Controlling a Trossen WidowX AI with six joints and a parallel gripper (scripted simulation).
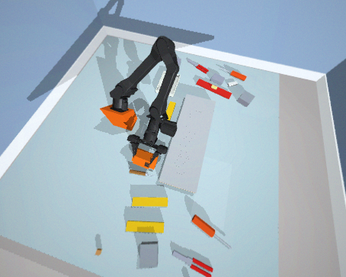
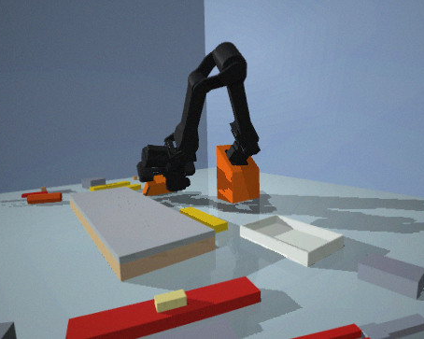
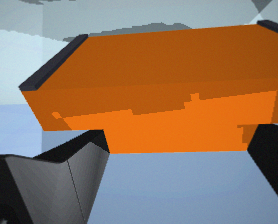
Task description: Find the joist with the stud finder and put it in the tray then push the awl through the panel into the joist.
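Right now my gripper tip is 6 cm above the brown-handled awl, 4 cm to the left of it and 2 cm short of it. The rest, counted from my gripper tip: red level: 60 cm to the left, 20 cm ahead, 6 cm below; white tray: 52 cm to the left, 9 cm behind, 6 cm below; orange stud finder: 1 cm below, 1 cm ahead.
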